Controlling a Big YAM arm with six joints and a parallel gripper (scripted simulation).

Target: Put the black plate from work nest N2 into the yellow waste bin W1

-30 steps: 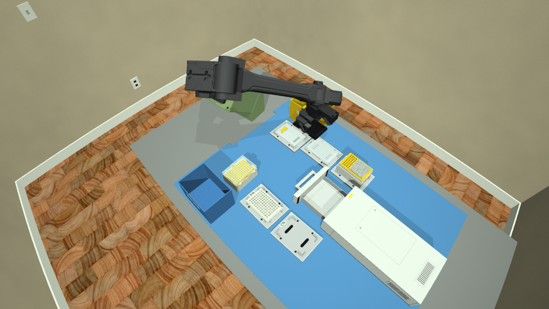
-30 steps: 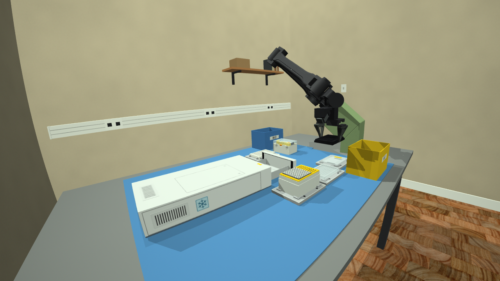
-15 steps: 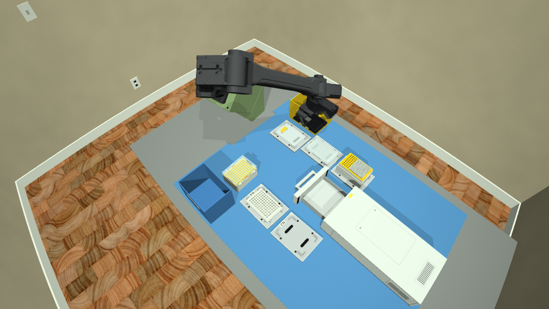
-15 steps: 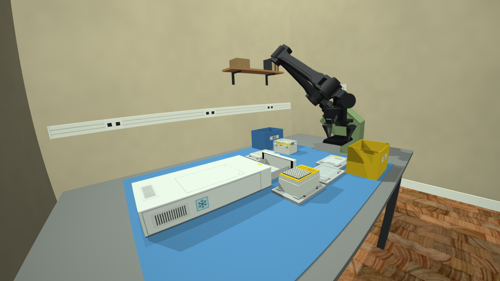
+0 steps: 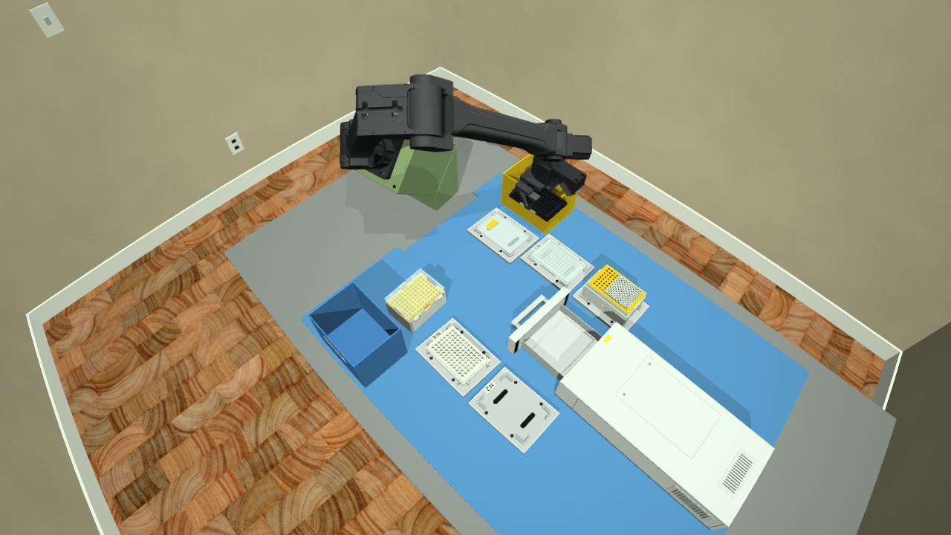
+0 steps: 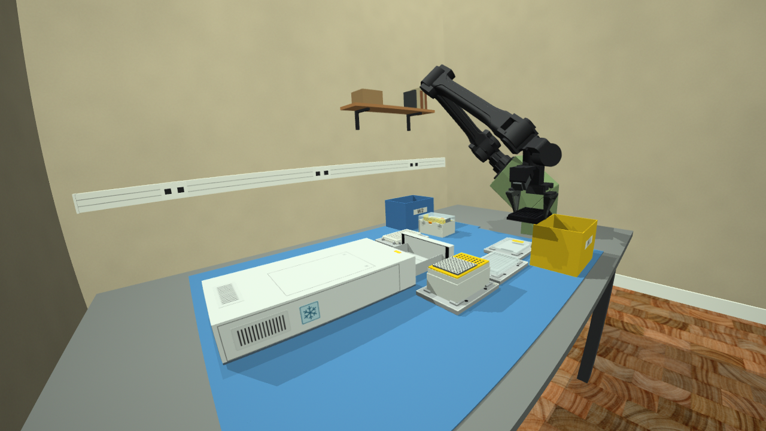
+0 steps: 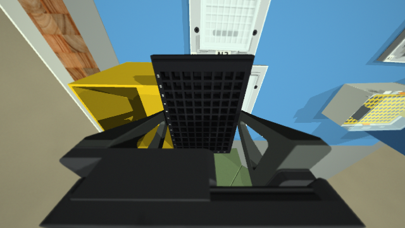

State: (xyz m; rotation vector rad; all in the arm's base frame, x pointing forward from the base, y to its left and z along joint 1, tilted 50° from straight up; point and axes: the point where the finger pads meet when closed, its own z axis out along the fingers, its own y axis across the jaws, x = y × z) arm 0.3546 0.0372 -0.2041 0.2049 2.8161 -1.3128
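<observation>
Right now my hand is 100 mm to the right of the yellow waste bin W1, 100 mm above it and 40 mm past it. Round my hand: drawer (280 mm ahead, 270 mm to the right, 100 mm below); then black plate (right at my hand); then yellow-topped tip box (280 mm ahead, 80 mm to the right, 80 mm below).
</observation>
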